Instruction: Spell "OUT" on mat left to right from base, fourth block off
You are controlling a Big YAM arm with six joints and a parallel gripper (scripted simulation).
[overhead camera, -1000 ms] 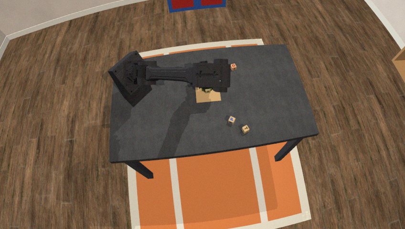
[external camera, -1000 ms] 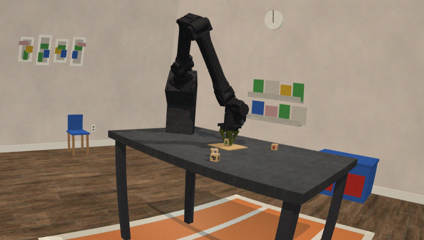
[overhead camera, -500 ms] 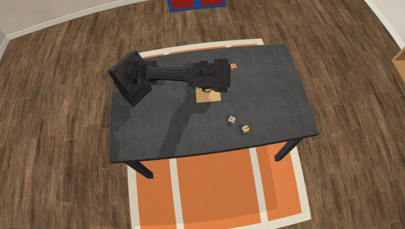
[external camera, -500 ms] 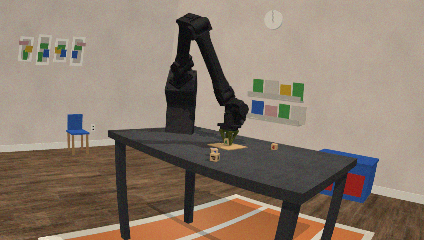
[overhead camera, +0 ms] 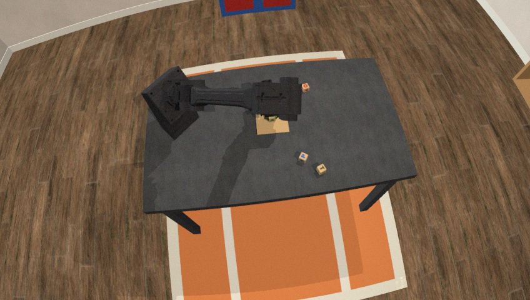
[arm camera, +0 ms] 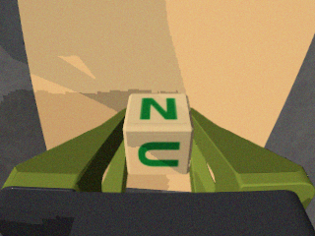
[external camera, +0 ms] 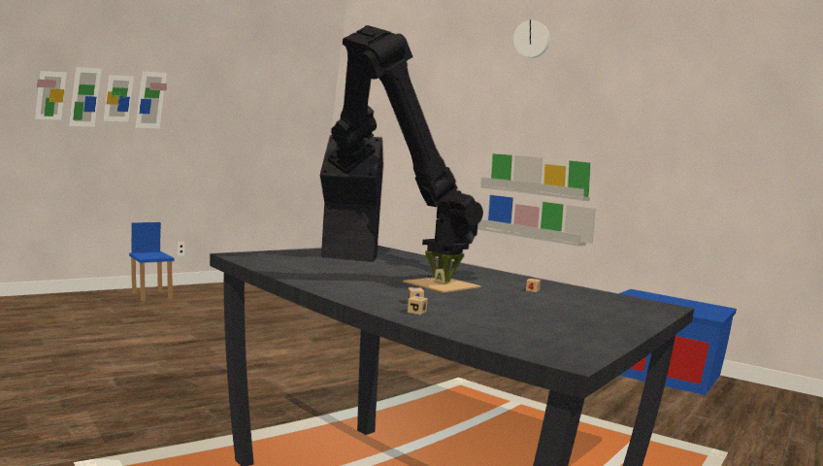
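My hand is right at the green-lettered block. From my hand the other things lie so: O block: 22 cm ahead, 9 cm to the left; P block: 23 cm to the right, 4 cm ahead; tan mat: 2 cm below.
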